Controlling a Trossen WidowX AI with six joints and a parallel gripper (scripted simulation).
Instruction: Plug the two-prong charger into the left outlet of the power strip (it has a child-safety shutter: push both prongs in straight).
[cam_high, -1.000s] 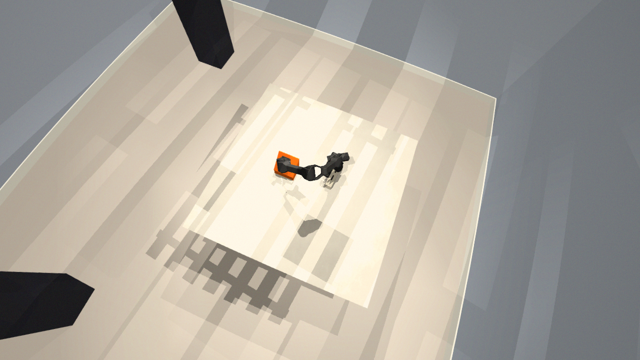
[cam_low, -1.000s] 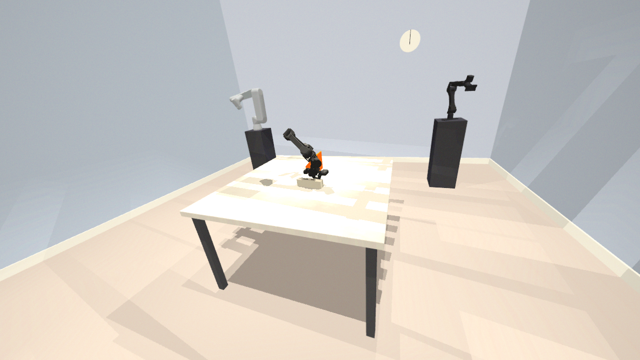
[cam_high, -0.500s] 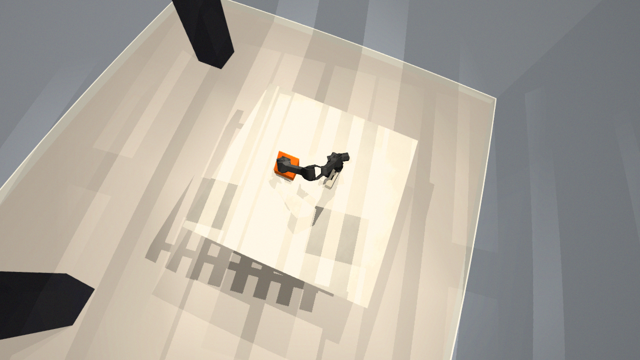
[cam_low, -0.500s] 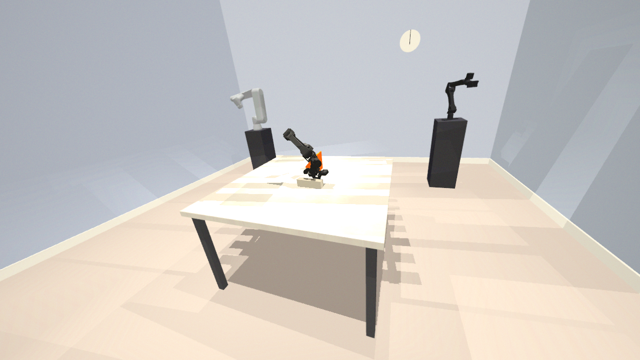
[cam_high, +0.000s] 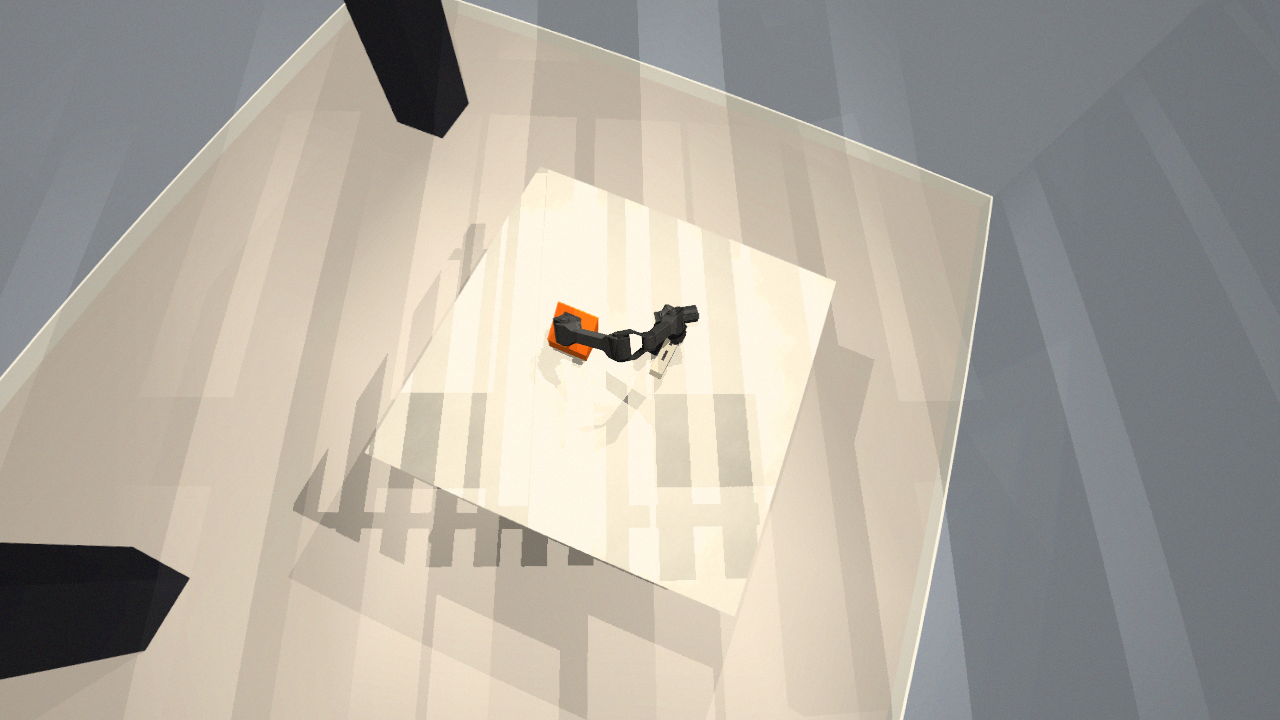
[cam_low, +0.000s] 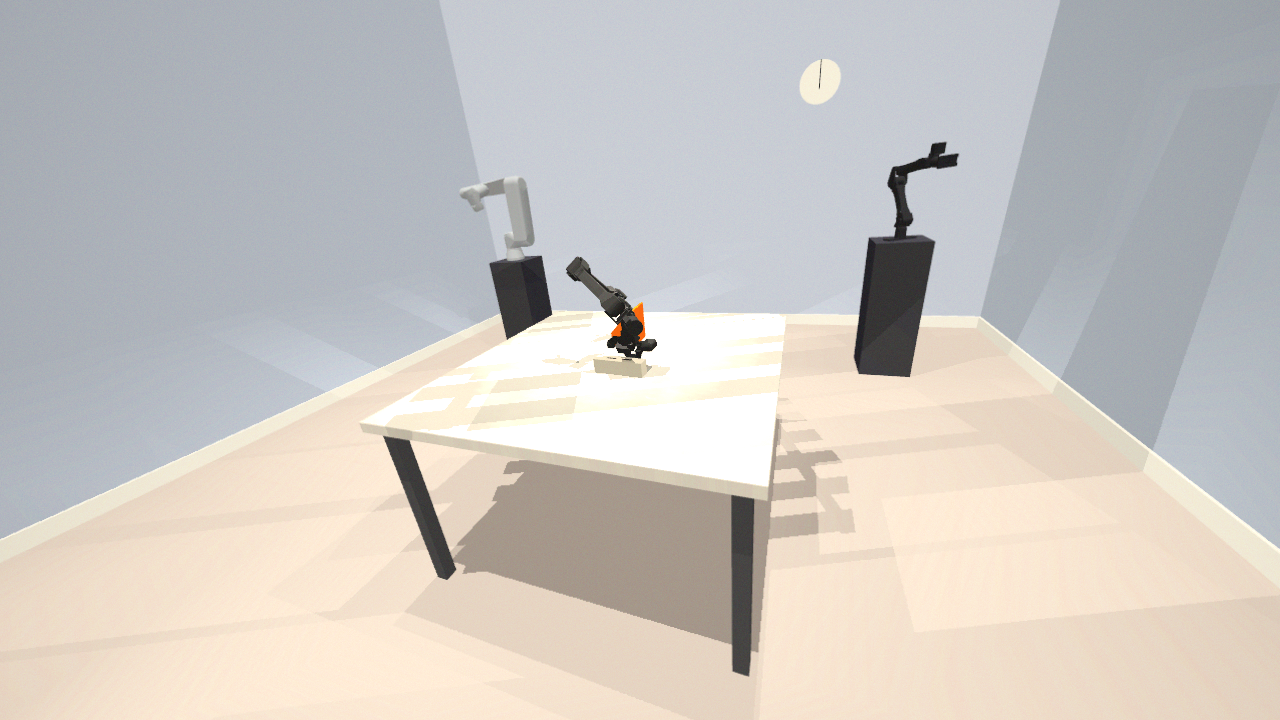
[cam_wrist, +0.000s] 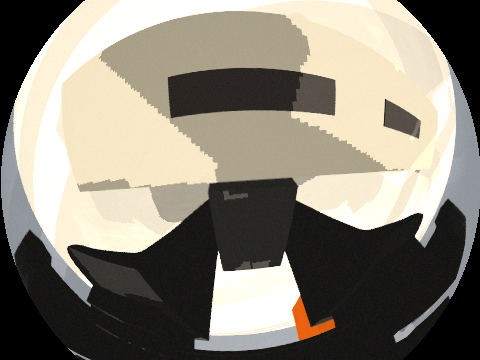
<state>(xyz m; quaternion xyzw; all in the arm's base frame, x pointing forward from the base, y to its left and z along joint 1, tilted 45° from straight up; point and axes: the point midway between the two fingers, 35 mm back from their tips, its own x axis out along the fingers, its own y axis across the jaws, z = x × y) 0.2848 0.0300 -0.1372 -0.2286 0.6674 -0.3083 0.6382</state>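
My gripper tip is 2 cm short of the black two-prong charger and 1 cm below it.
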